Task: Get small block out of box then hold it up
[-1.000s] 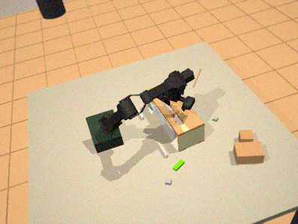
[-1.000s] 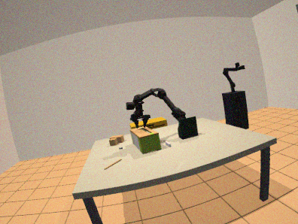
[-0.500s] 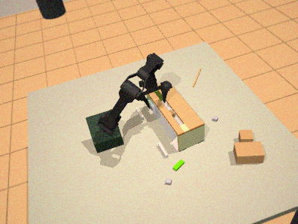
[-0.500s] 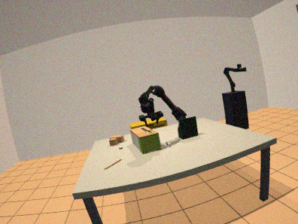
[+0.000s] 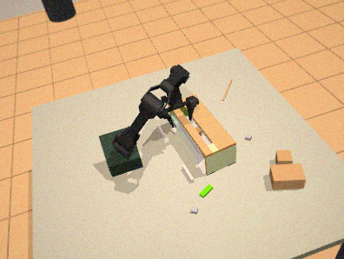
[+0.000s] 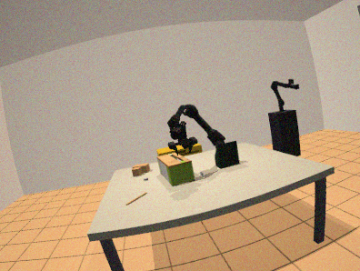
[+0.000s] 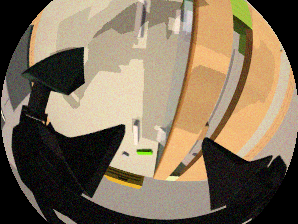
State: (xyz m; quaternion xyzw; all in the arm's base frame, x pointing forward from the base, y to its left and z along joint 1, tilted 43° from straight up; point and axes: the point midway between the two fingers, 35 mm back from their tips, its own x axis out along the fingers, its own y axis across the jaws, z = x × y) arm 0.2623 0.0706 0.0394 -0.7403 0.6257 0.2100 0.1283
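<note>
The box is 4 cm ahead of my gripper tip, 1 cm to the right of it and 8 cm below it. Round my gripper tip: green flat piece (2 cm ahead, 28 cm to the right, 14 cm below); block (6 cm ahead, 2 cm to the right, 6 cm below); wooden stick (33 cm ahead, 32 cm to the left, 14 cm below).
</note>
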